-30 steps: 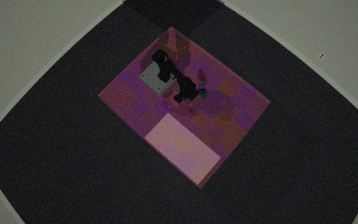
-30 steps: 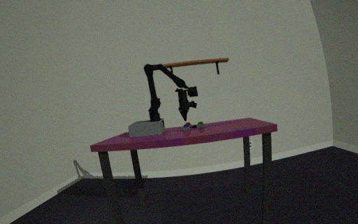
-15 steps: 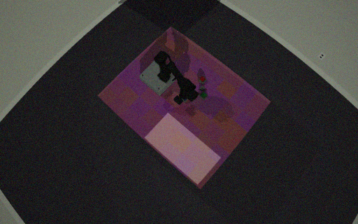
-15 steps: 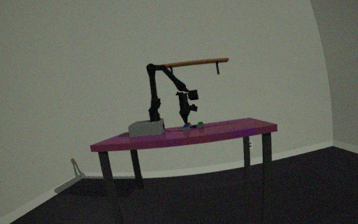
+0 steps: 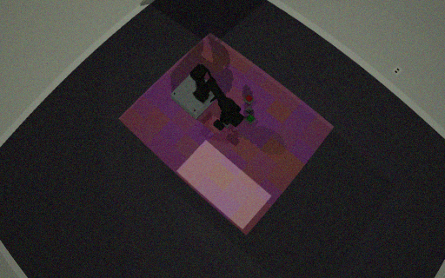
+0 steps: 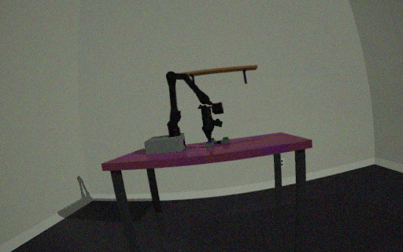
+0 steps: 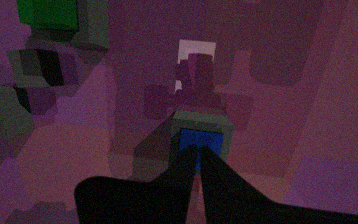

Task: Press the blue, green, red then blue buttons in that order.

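The blue button is 10 mm below my gripper tip. Also, from my gripper tip: green button (110 mm ahead, 100 mm to the left).
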